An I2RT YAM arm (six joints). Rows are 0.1 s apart.
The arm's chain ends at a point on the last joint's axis. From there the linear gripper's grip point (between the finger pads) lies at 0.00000 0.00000 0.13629 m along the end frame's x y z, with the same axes.
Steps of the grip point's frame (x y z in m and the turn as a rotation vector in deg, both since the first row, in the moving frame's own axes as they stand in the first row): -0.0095, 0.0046, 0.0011, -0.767, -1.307, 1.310; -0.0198, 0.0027, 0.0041, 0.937, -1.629, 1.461; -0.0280, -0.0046, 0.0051, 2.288, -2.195, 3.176; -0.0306, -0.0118, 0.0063, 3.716, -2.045, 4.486; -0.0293, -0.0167, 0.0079, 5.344, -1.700, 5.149; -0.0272, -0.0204, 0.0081, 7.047, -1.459, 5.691
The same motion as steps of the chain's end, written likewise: -0.0064, 0.0028, 0.0011, -0.767, -1.307, 1.310; -0.0160, 0.0050, 0.0042, 0.937, -1.629, 1.461; -0.0229, 0.0010, 0.0053, 2.288, -2.195, 3.176; -0.0261, -0.0028, 0.0067, 3.716, -2.045, 4.486; -0.0258, -0.0038, 0.0086, 5.344, -1.700, 5.149; -0.0246, -0.0035, 0.0092, 7.047, -1.459, 5.691
